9 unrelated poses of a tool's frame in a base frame.
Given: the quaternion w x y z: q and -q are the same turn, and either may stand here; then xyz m.
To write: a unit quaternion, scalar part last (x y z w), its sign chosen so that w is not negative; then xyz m. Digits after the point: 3 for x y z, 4 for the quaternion.
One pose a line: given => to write
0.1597 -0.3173 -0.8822 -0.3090 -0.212 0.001 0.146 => -0.3173 -0.8822 -0.3090 0.1597 -0.212 0.001 0.146
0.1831 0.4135 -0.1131 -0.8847 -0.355 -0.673 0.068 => 0.4135 -0.1131 -0.8847 0.1831 -0.355 -0.673 0.068
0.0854 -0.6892 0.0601 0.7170 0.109 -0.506 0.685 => -0.6892 0.0601 0.7170 0.0854 0.109 -0.506 0.685
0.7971 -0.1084 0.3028 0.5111 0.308 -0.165 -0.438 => -0.1084 0.3028 0.5111 0.7971 0.308 -0.165 -0.438
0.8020 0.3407 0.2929 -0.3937 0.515 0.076 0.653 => 0.3407 0.2929 -0.3937 0.8020 0.515 0.076 0.653
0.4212 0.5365 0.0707 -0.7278 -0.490 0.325 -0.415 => 0.5365 0.0707 -0.7278 0.4212 -0.490 0.325 -0.415
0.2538 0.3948 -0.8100 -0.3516 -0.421 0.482 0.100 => 0.3948 -0.8100 -0.3516 0.2538 -0.421 0.482 0.100
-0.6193 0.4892 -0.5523 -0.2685 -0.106 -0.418 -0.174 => -0.4892 0.5523 0.2685 0.6193 -0.106 -0.418 -0.174
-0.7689 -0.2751 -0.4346 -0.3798 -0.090 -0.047 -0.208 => 0.2751 0.4346 0.3798 0.7689 -0.090 -0.047 -0.208
